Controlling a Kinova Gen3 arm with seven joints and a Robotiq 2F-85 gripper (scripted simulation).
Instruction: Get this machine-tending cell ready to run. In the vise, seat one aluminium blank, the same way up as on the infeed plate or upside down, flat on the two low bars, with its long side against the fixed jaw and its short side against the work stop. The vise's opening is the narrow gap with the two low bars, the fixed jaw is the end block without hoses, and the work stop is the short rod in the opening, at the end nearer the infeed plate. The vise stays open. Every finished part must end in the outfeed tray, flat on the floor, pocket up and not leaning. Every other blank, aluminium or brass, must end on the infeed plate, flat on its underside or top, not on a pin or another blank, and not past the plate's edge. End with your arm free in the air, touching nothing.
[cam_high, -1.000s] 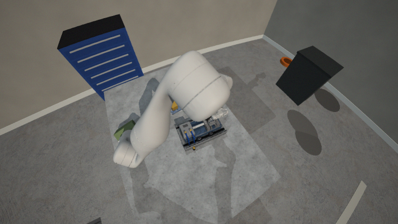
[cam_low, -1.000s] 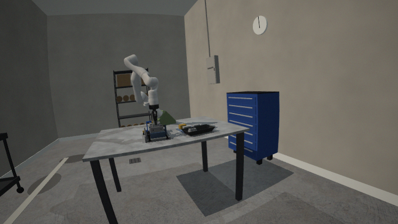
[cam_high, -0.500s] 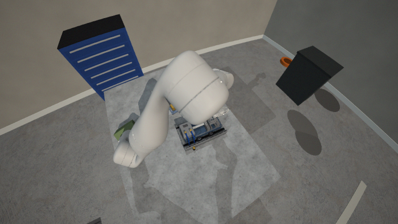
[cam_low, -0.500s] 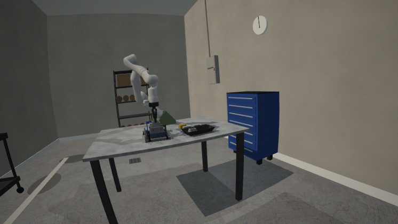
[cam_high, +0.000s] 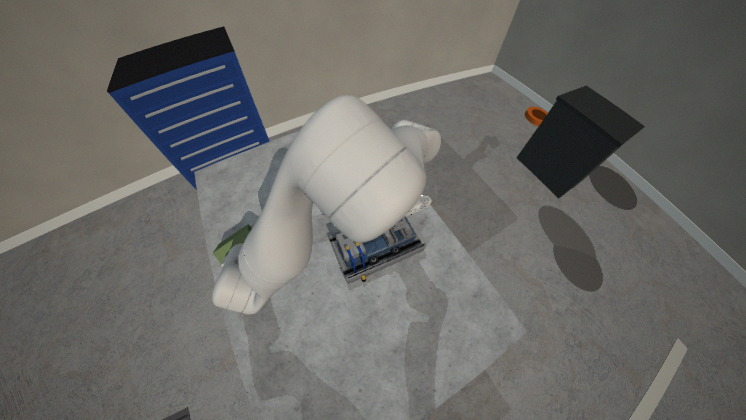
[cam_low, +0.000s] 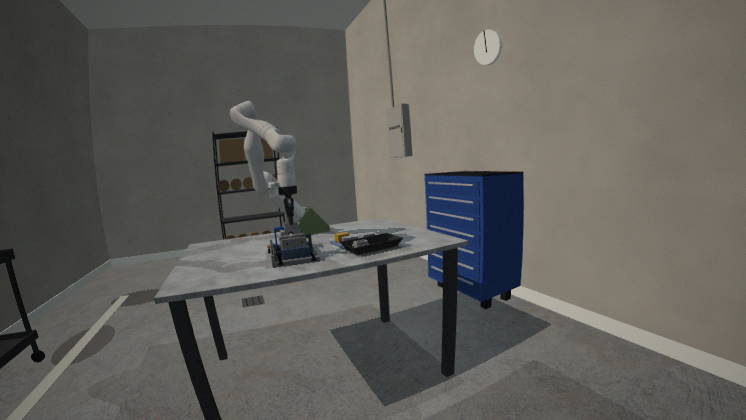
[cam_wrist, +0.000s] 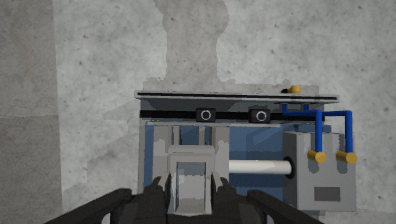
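The white rod is 8 cm below my hand, 8 cm behind it and 2 cm to the left of it. Also, from my hand: brass blank 28 cm to the left, 14 cm below, 11 cm behind; vise 12 cm below, 6 cm behind, 2 cm to the left.
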